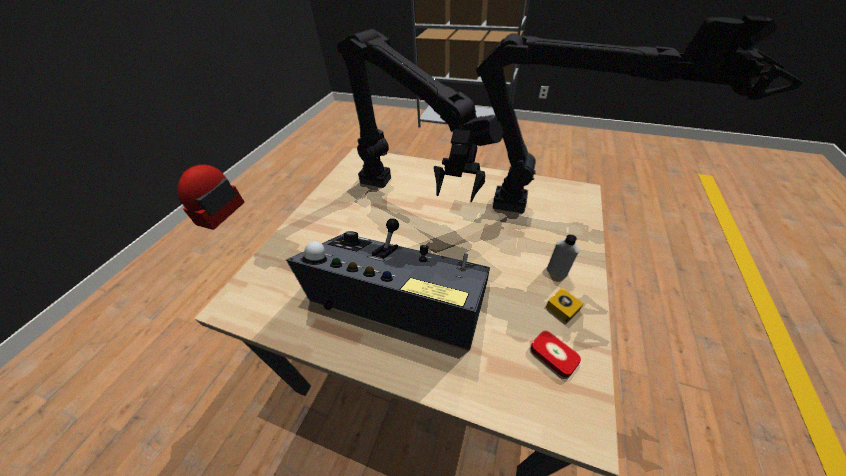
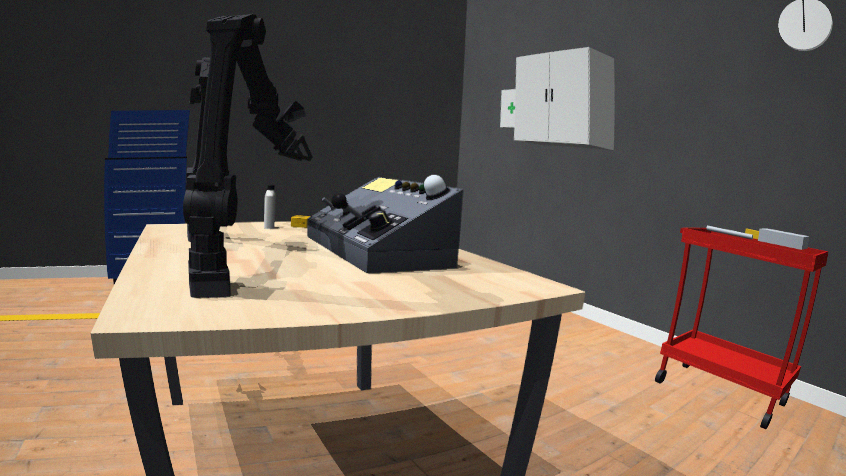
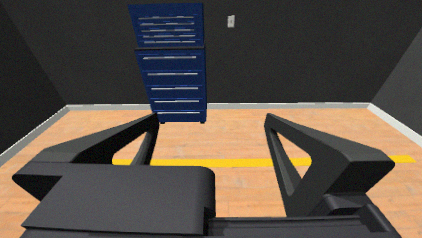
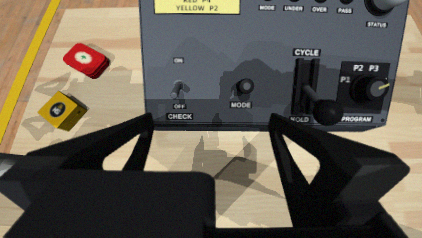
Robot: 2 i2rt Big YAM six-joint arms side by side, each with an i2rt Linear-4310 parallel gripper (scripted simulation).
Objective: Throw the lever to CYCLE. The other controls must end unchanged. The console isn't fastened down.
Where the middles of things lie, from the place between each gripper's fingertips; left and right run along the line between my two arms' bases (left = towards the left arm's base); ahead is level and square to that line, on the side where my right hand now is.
Now: the black ball-topped lever [image 4: 327,112] 100 mm ahead of my right hand [image 1: 453,198], 180 mm to the right of it and 140 mm below it. Also, from my right hand: program dial [image 4: 364,87] (120 mm ahead, 300 mm to the right, 150 mm below); then yellow box [image 1: 564,305] (100 mm ahead, 360 mm to the left, 240 mm below); then grey bottle [image 1: 565,252] (40 mm behind, 330 mm to the left, 150 mm below).
The grey bottle is 28 cm ahead of my left hand, 36 cm to the right of it and 41 cm below it. Round my left hand: black ball-topped lever: 41 cm ahead, 87 cm to the right, 40 cm below; program dial: 44 cm ahead, 100 cm to the right, 41 cm below; yellow box: 42 cm ahead, 34 cm to the right, 50 cm below.
